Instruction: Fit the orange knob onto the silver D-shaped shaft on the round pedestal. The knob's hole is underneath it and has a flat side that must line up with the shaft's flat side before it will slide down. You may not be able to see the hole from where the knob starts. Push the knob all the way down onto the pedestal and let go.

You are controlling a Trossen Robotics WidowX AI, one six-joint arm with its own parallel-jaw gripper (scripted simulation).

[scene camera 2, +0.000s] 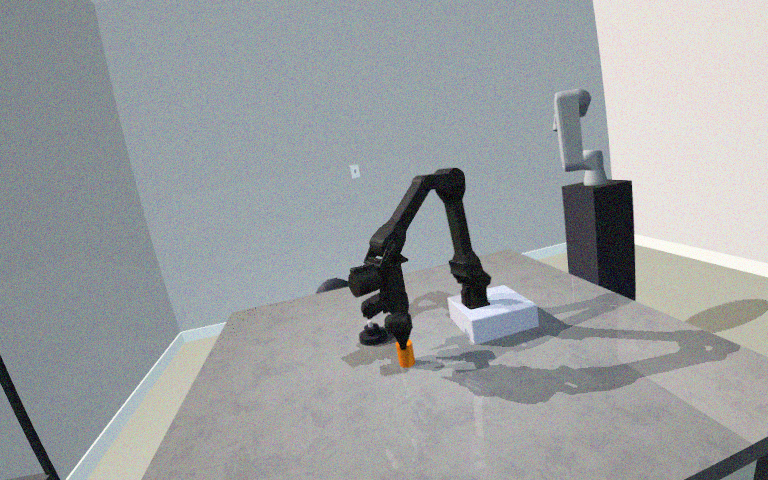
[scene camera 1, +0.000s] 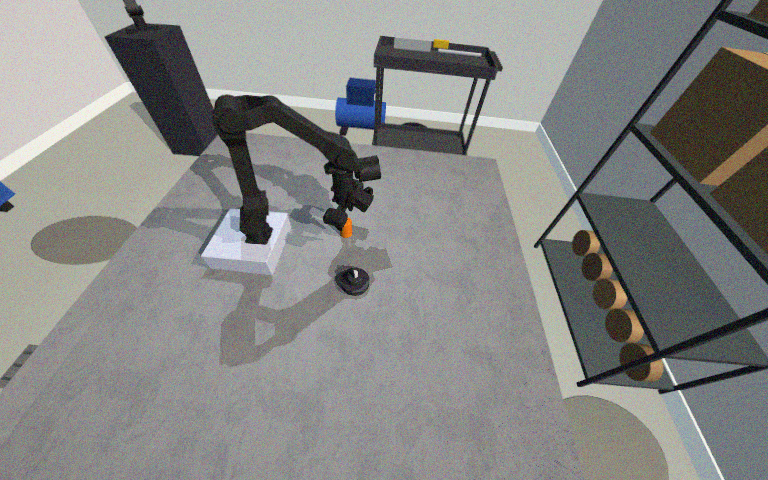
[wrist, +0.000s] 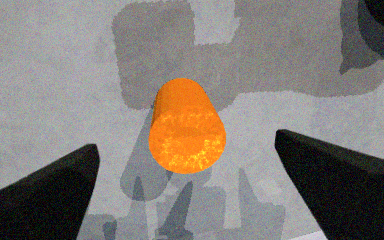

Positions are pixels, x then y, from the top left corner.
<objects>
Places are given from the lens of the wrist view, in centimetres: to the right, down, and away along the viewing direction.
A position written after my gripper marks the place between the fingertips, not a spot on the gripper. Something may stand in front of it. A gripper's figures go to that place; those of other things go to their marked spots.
my gripper (wrist: pixel 189 145): 0, 1, 11
orange knob (wrist: pixel 186 136): 0, 1, 11
</objects>
